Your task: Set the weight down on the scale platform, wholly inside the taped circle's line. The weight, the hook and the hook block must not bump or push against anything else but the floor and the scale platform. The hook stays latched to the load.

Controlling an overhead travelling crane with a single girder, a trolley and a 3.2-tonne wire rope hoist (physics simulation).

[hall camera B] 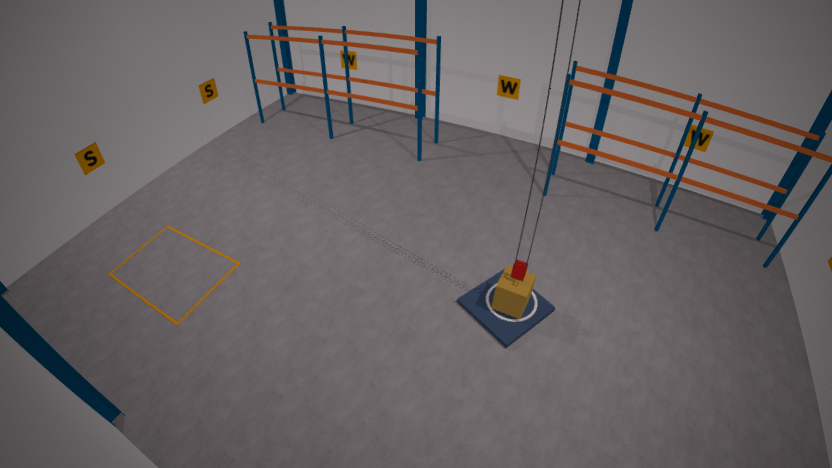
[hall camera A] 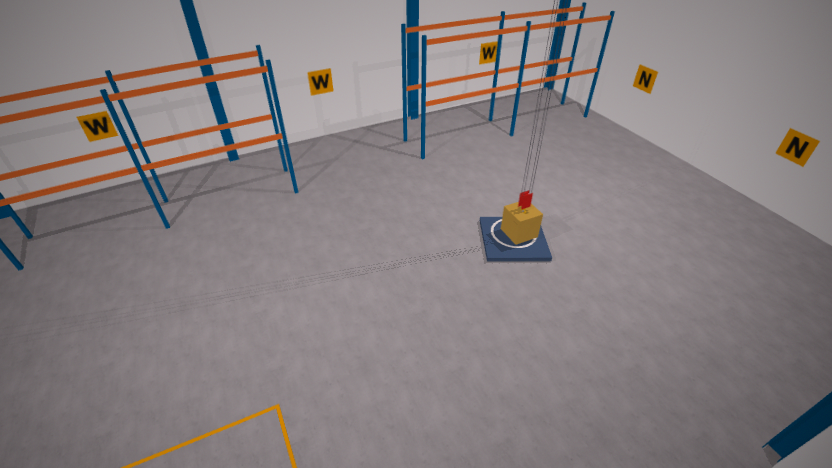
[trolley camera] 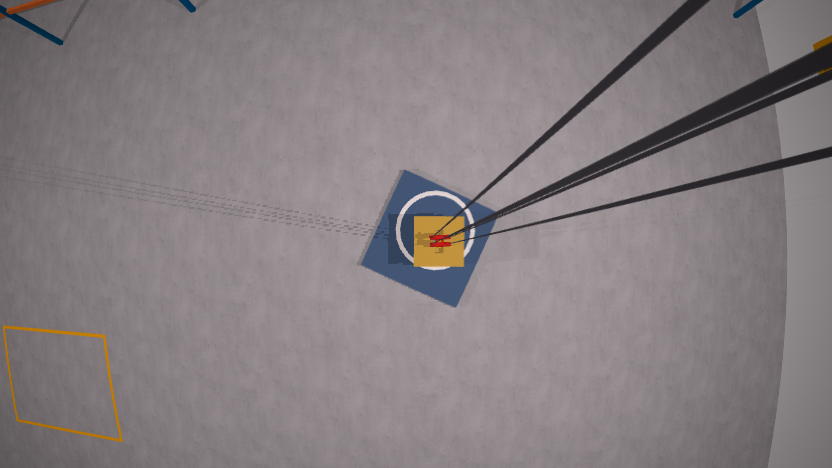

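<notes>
The yellow block-shaped weight [hall camera A: 520, 227] [hall camera B: 512, 302] [trolley camera: 453, 256] hangs low over the blue scale platform [hall camera A: 538, 254] [hall camera B: 506, 337] [trolley camera: 448, 292], its shadow offset to one side. The white taped circle [hall camera A: 492, 231] [hall camera B: 535, 303] [trolley camera: 435, 193] shows around part of it. In the trolley view the weight is off the circle's centre toward the lower right, and its lower corners overlap the line. The red hook block [hall camera A: 525, 199] [hall camera B: 518, 270] [trolley camera: 440, 237] is right above the weight on slanting ropes. The hook, hidden between them, is shut on the weight.
Blue and orange racks [hall camera A: 423, 98] [hall camera A: 186, 82] [hall camera B: 325, 87] [hall camera B: 680, 171] stand along the W wall, well away from the weight. An orange floor square [hall camera A: 200, 436] [hall camera B: 203, 245] [trolley camera: 55, 331] lies apart from the platform. Blue columns stand at the walls.
</notes>
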